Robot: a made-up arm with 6 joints. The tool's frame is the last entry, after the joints. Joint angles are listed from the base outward.
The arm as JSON. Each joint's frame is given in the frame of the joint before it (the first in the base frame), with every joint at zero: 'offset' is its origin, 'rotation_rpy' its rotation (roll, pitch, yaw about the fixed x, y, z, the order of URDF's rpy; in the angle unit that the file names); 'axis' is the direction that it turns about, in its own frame. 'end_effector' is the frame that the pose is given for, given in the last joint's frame.
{
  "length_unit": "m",
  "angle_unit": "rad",
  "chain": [
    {
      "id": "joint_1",
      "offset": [
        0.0,
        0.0,
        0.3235
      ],
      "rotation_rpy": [
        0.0,
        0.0,
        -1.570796
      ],
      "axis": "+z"
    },
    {
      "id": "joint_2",
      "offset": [
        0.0,
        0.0,
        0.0
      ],
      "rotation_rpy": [
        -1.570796,
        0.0,
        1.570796
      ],
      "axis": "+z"
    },
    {
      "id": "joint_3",
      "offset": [
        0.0,
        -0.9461,
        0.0
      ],
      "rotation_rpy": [
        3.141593,
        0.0,
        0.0
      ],
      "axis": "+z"
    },
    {
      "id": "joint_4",
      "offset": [
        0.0,
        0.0,
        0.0
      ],
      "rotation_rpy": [
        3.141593,
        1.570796,
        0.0
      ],
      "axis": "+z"
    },
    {
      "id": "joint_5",
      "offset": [
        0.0,
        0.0,
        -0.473
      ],
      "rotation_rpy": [
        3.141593,
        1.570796,
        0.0
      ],
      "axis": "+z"
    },
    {
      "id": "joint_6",
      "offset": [
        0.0,
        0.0,
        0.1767
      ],
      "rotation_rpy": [
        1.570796,
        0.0,
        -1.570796
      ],
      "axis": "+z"
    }
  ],
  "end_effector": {
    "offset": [
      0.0,
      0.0,
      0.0
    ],
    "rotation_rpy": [
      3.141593,
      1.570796,
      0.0
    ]
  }
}
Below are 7 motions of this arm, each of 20 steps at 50 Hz.
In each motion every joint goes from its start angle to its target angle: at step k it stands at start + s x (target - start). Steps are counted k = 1, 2, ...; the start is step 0. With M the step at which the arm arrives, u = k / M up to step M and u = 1 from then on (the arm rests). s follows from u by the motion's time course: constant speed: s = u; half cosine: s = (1 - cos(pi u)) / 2; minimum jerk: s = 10 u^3 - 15 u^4 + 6 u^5.
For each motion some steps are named. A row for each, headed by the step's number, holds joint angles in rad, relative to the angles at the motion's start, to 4 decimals.
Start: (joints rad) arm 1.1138 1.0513 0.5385 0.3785 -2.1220 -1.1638
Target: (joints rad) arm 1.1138 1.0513 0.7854 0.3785 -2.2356 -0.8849
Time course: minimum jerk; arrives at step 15
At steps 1, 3, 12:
1: 0.0000 0.0000 0.0007 0.0000 -0.0003 0.0007
3: 0.0000 0.0000 0.0143 0.0000 -0.0066 0.0162
12: 0.0000 0.0000 0.2326 0.0000 -0.1070 0.2627

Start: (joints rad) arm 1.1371 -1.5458 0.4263 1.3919 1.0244 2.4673
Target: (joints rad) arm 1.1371 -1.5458 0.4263 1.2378 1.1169 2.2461
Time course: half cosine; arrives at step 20
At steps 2, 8, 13, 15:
2: 0.0000 0.0000 0.0000 -0.0038 0.0023 -0.0054
8: 0.0000 0.0000 0.0000 -0.0532 0.0320 -0.0764
13: 0.0000 0.0000 0.0000 -0.1120 0.0672 -0.1608
15: 0.0000 0.0000 0.0000 -0.1315 0.0790 -0.1888

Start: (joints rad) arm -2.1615 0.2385 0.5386 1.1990 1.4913 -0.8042
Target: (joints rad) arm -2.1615 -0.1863 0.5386 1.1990 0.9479 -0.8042
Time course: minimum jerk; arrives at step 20
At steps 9, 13, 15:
9: 0.0000 -0.1728 0.0000 0.0000 -0.2211 0.0000
13: 0.0000 -0.3249 0.0000 0.0000 -0.4156 0.0000
15: 0.0000 -0.3808 0.0000 0.0000 -0.4871 0.0000

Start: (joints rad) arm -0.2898 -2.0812 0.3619 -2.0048 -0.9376 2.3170
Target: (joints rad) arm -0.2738 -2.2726 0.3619 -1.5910 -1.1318 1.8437
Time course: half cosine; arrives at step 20
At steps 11, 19, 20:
11: 0.0093 -0.1107 0.0000 0.2393 -0.1123 -0.2737
19: 0.0159 -0.1902 0.0000 0.4113 -0.1930 -0.4704
20: 0.0160 -0.1914 0.0000 0.4138 -0.1942 -0.4733

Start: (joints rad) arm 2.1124 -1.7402 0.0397 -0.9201 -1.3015 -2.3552
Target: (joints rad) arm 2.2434 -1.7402 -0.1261 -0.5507 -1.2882 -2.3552
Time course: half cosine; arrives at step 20
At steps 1, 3, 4, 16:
1: 0.0008 0.0000 -0.0010 0.0023 0.0001 0.0000
3: 0.0071 0.0000 -0.0090 0.0201 0.0007 0.0000
4: 0.0125 0.0000 -0.0158 0.0353 0.0013 0.0000
16: 0.1185 0.0000 -0.1500 0.3341 0.0120 0.0000

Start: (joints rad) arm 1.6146 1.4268 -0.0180 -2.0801 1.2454 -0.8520
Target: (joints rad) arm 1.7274 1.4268 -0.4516 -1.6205 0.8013 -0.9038
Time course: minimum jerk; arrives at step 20
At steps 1, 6, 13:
1: 0.0001 0.0000 -0.0005 0.0005 -0.0005 -0.0001
6: 0.0184 0.0000 -0.0707 0.0750 -0.0724 -0.0084
13: 0.0863 0.0000 -0.3316 0.3515 -0.3397 -0.0396

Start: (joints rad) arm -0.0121 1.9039 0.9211 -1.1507 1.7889 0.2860
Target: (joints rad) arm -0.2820 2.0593 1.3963 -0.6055 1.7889 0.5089
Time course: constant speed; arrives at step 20
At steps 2, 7, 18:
2: -0.0270 0.0155 0.0475 0.0545 0.0000 0.0223
7: -0.0945 0.0544 0.1663 0.1908 0.0000 0.0780
18: -0.2429 0.1399 0.4277 0.4907 0.0000 0.2006

